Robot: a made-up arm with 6 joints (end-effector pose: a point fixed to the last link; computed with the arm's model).
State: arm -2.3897 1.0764 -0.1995 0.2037 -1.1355 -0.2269
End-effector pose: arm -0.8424 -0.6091 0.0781 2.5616 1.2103 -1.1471
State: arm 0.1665 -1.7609 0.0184 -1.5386 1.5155 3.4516
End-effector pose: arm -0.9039 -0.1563 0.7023 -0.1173 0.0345 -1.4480
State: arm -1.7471 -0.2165 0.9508 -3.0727 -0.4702 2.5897
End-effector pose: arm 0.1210 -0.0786 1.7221 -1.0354 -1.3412 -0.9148
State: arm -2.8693 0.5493 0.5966 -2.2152 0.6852 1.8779
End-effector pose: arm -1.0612 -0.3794 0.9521 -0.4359 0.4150 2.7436
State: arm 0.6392 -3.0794 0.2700 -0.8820 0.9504 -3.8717
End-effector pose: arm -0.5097 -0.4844 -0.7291 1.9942 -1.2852 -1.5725
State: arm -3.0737 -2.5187 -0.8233 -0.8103 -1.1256 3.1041
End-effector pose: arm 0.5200 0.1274 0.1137 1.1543 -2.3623 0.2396
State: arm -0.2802 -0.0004 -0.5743 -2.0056 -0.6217 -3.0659
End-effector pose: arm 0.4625 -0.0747 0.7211 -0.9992 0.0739 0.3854
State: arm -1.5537 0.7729 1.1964 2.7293 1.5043 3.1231
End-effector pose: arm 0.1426 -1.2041 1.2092 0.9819 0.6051 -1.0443
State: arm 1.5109 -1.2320 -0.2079 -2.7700 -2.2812 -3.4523
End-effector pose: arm -0.1544 -0.5020 1.0577 -1.4821 2.2198 -0.4148
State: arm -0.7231 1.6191 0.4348 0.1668 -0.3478 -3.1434
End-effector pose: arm 0.8063 -0.8868 -0.3901 -1.9381 0.6323 1.9080
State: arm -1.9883 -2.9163 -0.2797 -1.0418 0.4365 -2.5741
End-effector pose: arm 0.2250 0.6729 -0.2709 0.4554 0.0514 1.5578
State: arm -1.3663 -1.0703 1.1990 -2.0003 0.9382 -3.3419
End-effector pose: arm -0.1758 1.1206 1.2425 -0.8243 -1.3837 -2.2073
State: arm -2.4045 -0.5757 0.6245 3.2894 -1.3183 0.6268
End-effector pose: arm 0.2817 0.0778 1.5978 -0.3567 -0.7319 0.3566
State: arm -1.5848 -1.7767 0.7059 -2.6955 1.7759 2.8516
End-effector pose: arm 0.1395 1.3768 0.4742 -0.1980 -1.0286 -1.7423
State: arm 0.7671 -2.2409 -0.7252 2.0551 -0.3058 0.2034
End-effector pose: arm -0.6294 -0.5207 0.2906 -1.0188 -0.9693 -1.1869
